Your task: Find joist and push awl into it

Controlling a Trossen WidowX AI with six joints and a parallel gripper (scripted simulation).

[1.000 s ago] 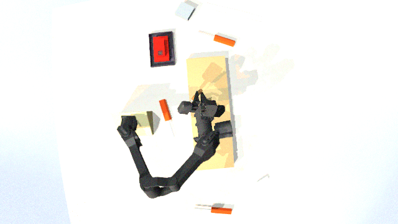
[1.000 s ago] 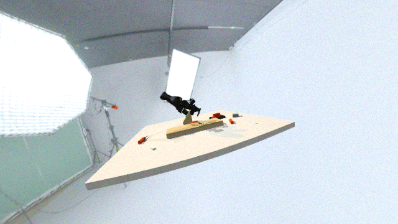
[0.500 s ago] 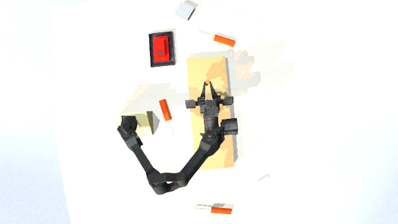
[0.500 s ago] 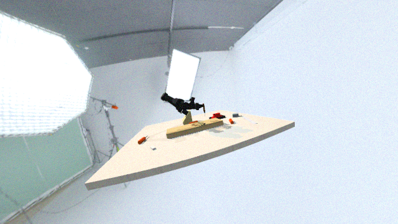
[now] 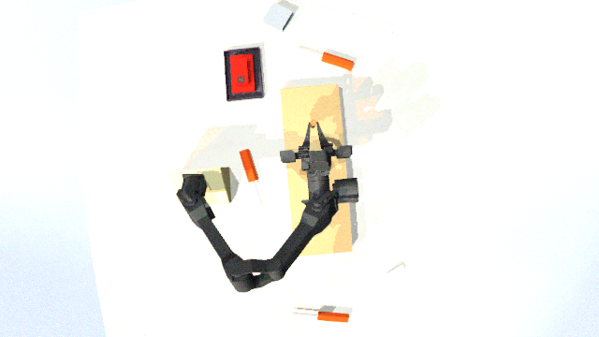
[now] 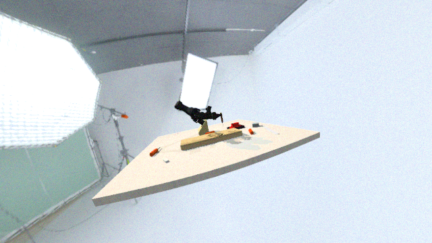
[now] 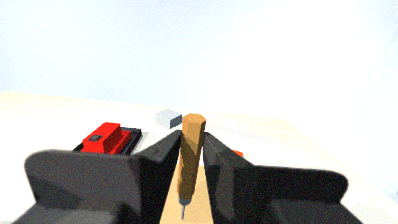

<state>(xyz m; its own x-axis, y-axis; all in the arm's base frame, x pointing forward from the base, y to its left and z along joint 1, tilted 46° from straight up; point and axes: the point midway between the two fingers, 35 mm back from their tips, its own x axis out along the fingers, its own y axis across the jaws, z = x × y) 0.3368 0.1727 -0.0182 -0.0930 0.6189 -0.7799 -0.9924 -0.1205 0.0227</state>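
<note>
The awl is 60 mm below my gripper tip. Round my gripper tip: red stud finder 220 mm behind, 160 mm to the left, 150 mm below; then dark grey tray 220 mm behind, 190 mm below, 170 mm to the left; then pale grey block 360 mm to the left, 180 mm below, 110 mm behind.
</note>
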